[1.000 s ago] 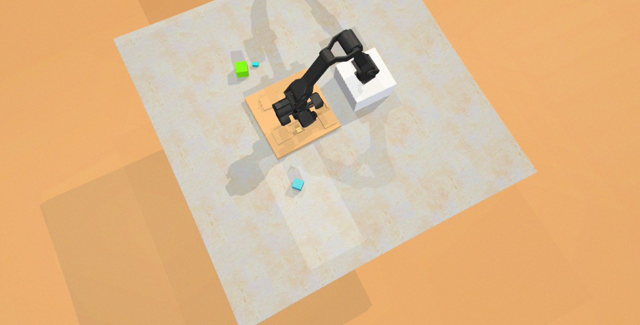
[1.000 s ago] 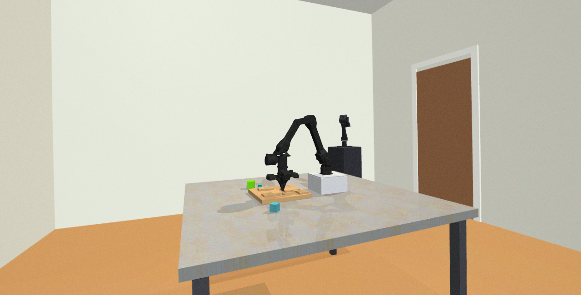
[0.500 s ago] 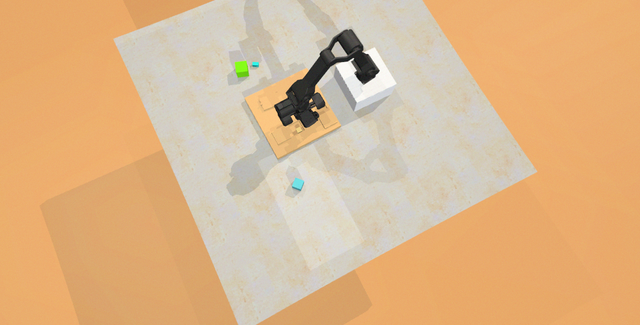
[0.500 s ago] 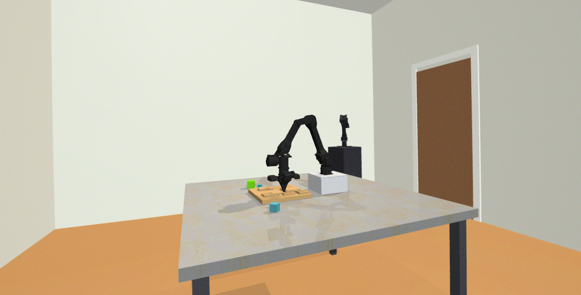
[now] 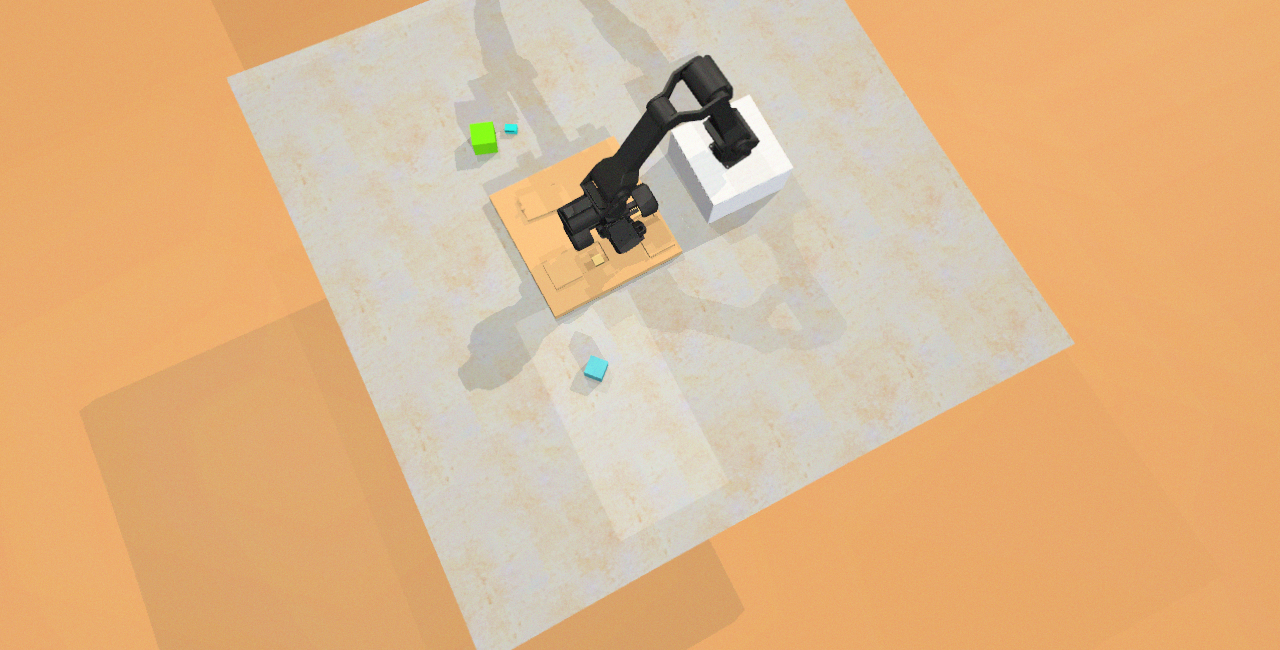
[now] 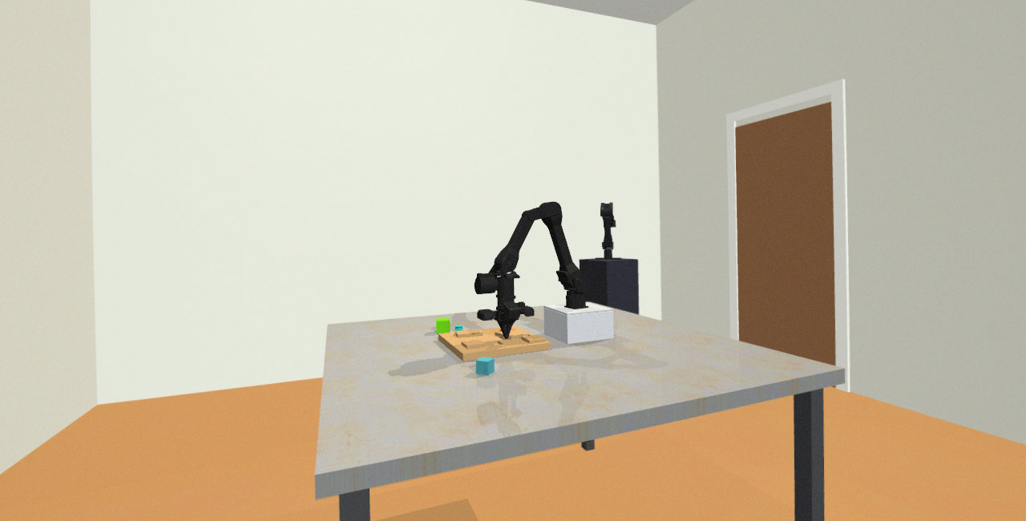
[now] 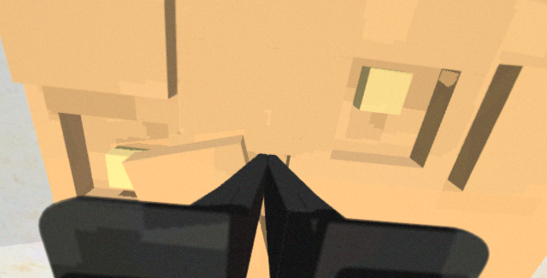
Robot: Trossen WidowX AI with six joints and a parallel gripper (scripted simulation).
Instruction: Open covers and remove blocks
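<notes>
My gripper tip is now 20 mm short of the tan puzzle board and 40 mm to the left of it. The rest, counted from my gripper tip: small cyan block (40 mm ahead, 320 mm to the right, 20 mm below); green cube (100 mm ahead, 320 mm to the right); cyan cube (190 mm ahead, 220 mm to the left, 10 mm below).
</notes>
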